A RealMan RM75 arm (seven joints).
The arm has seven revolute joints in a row. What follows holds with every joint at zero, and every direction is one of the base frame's.
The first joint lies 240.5 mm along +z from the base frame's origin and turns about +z.
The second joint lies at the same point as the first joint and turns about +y.
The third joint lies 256 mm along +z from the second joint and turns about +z.
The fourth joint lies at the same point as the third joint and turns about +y.
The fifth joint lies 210 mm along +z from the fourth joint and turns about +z.
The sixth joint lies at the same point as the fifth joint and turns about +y.
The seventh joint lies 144 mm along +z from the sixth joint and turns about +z.
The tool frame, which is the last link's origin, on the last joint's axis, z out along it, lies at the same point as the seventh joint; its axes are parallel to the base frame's.
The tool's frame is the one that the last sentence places.
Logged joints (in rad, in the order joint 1, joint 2, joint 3, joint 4, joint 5, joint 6, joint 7), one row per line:
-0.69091 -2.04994 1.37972 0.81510 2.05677 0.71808 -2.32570
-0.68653 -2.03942 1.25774 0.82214 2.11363 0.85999 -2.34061
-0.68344 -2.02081 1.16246 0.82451 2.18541 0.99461 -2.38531
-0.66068 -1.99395 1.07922 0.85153 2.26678 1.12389 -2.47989
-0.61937 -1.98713 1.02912 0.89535 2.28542 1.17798 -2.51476
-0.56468 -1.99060 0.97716 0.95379 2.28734 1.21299 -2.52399
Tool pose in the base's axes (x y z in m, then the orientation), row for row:
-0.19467 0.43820 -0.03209 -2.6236 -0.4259 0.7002
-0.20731 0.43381 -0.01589 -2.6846 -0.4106 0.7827
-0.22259 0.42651 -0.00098 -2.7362 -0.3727 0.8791
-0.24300 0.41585 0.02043 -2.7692 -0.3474 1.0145
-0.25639 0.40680 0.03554 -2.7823 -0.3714 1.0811
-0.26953 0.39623 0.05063 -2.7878 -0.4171 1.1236
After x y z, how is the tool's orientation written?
As angles about the fixed x, y, z axes (roll, pitch, yaw), in radians.
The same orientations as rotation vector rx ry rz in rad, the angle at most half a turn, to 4 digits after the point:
-2.3006 -0.9926 -0.2808
-2.3153 -1.0893 -0.2652
-2.3210 -1.2032 -0.2172
-2.2708 -1.3621 -0.1637
-2.2180 -1.4363 -0.1786
-2.1615 -1.4775 -0.2194

